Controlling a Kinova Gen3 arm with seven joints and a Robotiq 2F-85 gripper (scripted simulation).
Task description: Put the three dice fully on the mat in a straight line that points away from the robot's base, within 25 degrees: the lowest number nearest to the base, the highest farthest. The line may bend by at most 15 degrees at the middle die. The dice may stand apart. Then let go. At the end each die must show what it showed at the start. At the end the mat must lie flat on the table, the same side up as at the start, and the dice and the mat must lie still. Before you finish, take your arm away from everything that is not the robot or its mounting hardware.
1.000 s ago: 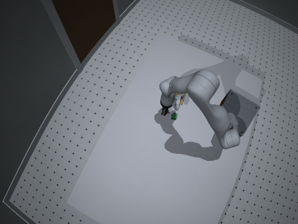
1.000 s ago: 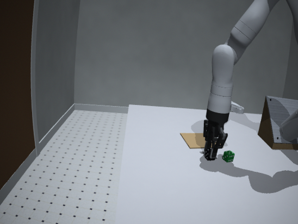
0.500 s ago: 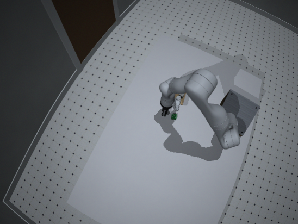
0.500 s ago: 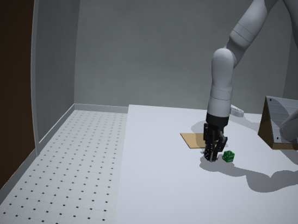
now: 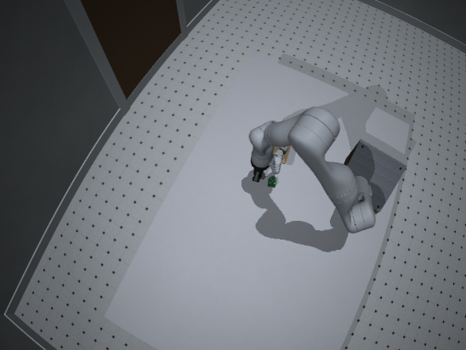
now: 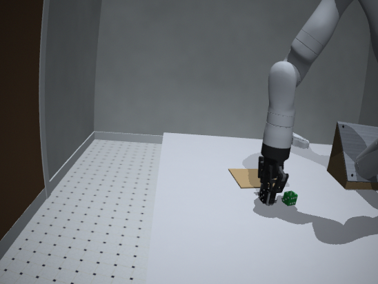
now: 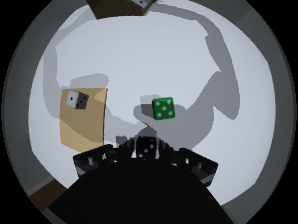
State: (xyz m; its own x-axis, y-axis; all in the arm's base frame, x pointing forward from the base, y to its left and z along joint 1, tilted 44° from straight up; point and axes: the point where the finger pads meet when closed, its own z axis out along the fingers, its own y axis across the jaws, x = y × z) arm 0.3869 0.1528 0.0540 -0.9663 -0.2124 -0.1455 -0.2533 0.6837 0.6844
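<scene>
My hand is right at the black die. From my hand the other things lie so: green die: 70 mm behind, 10 mm to the left; then white die: 150 mm to the right, 40 mm behind; then tan mat: 150 mm to the right, 20 mm below, 10 mm ahead.
</scene>
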